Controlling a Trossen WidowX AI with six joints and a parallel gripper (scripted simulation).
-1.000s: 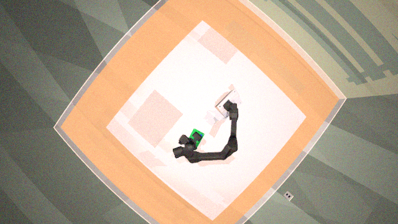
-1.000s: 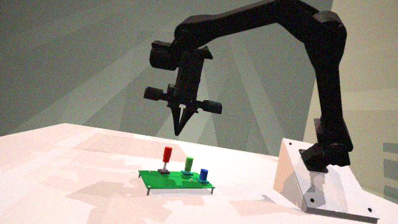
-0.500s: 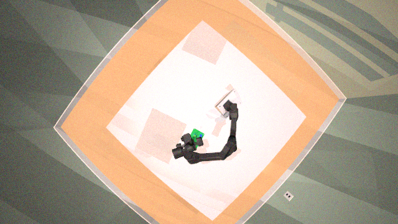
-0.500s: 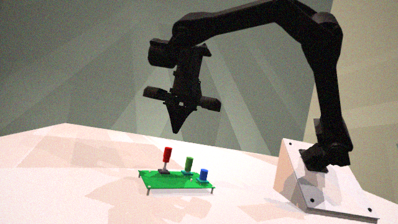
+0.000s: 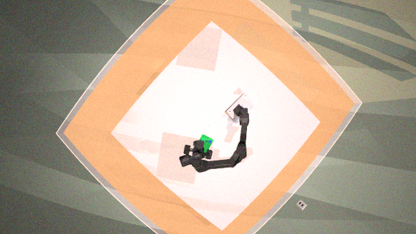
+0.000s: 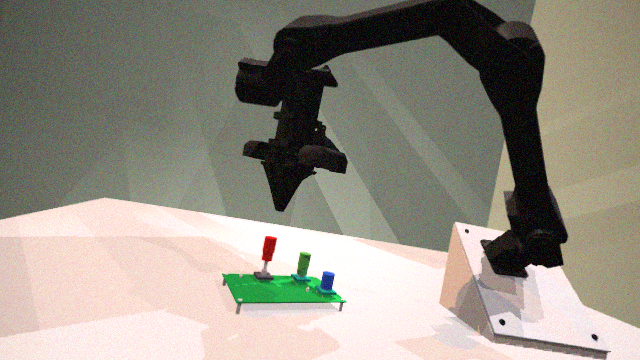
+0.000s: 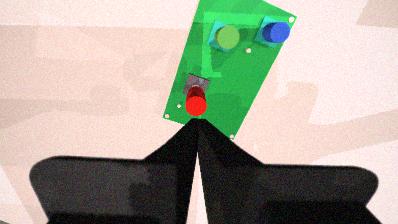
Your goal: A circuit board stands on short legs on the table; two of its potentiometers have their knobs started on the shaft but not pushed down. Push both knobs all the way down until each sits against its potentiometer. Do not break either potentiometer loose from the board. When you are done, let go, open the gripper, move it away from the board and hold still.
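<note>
Right now my gripper tip is 6 cm above the red knob. The rest, counted from my gripper tip: green knob: 8 cm below, 5 cm behind, 1 cm to the right.
</note>
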